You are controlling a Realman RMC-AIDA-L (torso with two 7-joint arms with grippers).
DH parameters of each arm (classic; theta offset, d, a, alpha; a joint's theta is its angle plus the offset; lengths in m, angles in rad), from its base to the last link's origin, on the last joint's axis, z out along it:
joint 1: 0 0.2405 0 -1.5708
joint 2: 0 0 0 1.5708
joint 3: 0 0.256 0 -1.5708
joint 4: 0 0 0 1.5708
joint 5: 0 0.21 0 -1.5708
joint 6: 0 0 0 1.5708
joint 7: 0 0.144 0 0
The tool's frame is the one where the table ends.
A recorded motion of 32 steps. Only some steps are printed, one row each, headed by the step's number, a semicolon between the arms.
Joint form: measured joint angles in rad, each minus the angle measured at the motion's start. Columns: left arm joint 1, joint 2, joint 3, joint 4, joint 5, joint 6, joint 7; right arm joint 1, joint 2, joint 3, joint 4, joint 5, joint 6, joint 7.
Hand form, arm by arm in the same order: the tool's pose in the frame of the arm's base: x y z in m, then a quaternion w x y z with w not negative. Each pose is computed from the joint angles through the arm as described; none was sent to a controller.
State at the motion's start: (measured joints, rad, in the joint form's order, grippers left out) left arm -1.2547 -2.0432 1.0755 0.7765 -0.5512 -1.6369 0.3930; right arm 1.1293 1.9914 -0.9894 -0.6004 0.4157 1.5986 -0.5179
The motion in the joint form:
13: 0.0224 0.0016 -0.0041 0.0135 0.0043 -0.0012 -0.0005; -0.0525 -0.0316 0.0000 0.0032 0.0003 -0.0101 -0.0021
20: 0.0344 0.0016 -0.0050 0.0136 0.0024 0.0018 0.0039; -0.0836 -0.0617 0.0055 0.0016 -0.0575 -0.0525 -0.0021
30: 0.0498 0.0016 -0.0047 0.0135 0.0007 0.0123 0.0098; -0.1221 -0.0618 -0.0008 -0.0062 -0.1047 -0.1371 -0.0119
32: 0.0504 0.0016 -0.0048 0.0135 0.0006 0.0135 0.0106; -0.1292 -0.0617 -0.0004 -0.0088 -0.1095 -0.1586 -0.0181
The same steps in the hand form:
13: -0.0574 0.4186 -0.0137 0.09021 -0.89572 -0.40671 0.15535; 0.1783 0.4120 0.0092 0.09674 -0.84076 0.48864 -0.21212
20: -0.0620 0.4182 -0.0138 0.08935 -0.89447 -0.41016 0.15401; 0.2014 0.4184 0.0273 0.13986 -0.82675 0.49623 -0.22512
30: -0.0678 0.4186 -0.0140 0.09096 -0.89320 -0.41365 0.15103; 0.2224 0.4230 0.0325 0.18353 -0.82066 0.48963 -0.23043
32: -0.0680 0.4187 -0.0140 0.09126 -0.89331 -0.41350 0.15062; 0.2255 0.4249 0.0335 0.19290 -0.82134 0.48597 -0.22809

